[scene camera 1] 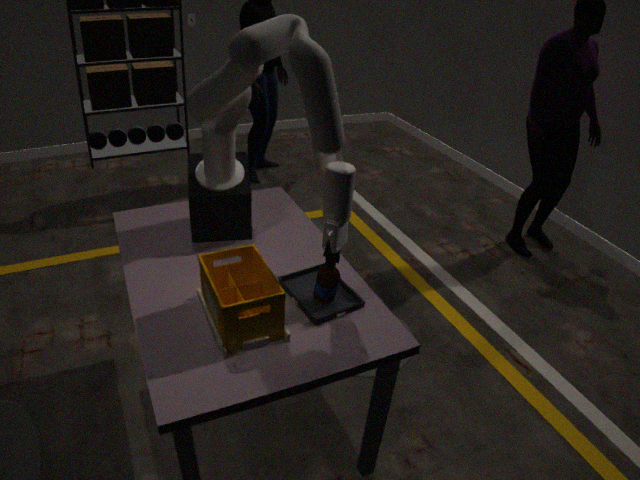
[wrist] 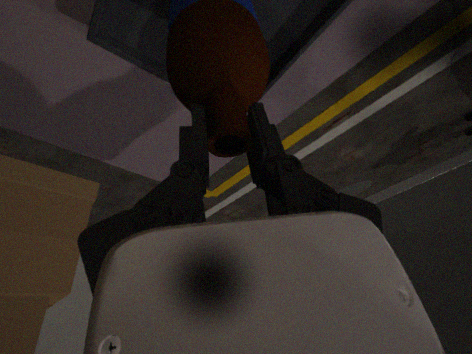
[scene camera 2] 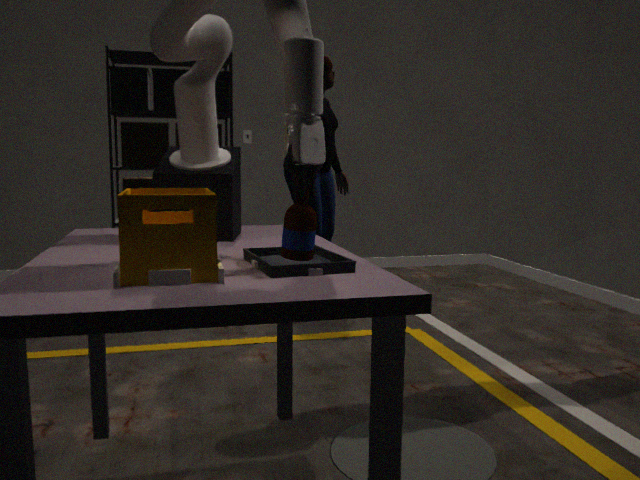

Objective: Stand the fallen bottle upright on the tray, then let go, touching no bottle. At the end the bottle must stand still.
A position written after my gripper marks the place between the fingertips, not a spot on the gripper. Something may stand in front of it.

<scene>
In view: my gripper (scene camera 2: 303,197) and a brown bottle (scene camera 2: 299,230).
The brown bottle is seen too in scene camera 1 (scene camera 1: 327,280) and in the wrist view (wrist: 222,61). My gripper is seen too in scene camera 1 (scene camera 1: 332,264) and in the wrist view (wrist: 225,122).
</scene>
